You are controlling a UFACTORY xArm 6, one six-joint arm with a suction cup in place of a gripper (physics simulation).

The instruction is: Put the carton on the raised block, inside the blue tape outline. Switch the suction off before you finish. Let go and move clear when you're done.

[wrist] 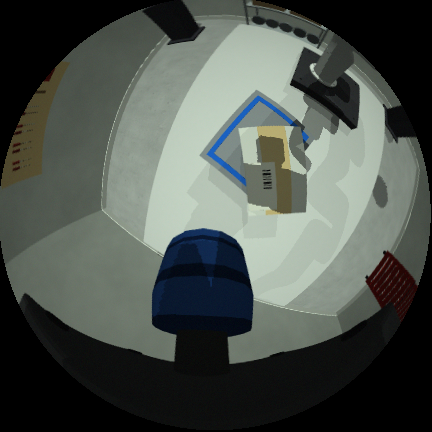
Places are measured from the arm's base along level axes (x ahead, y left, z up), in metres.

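Pixels of known places: hand at its tool point: (pixel 203 259); arm's base at its link origin: (pixel 322 74).
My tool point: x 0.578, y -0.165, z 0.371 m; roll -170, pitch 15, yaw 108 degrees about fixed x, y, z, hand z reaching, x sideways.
Note:
Ahead of a thing's pixels: the offset from my tool point to its top centre. "spot": to the spot under its first point.
The carton {dy +0.049, dx -0.063, dz -0.175 m} (pixel 295 192), pale with a tan tape stripe and a barcode label, is at the centre right of the wrist view, partly in shadow. It covers the lower right part of the blue tape outline {spot: dy -0.069, dx -0.142, dz -0.290 m} (pixel 232 124) and reaches past that side of the grey raised block {spot: dy -0.106, dx -0.044, dz -0.291 m} (pixel 206 154). The block's edge under the carton is hidden, so I cannot tell how the carton rests there. My dark blue suction cup (pixel 204 239) is at the lower centre, apart from the carton, with nothing on its tip.
The robot's black base plate (pixel 302 75) with the grey arm post is beyond the block at the upper right. A shelf rack (pixel 246 11) stands at the top. Dark stands (pixel 175 22) (pixel 402 121) are at the upper left and right. A red slatted object (pixel 392 282) is at the lower right.

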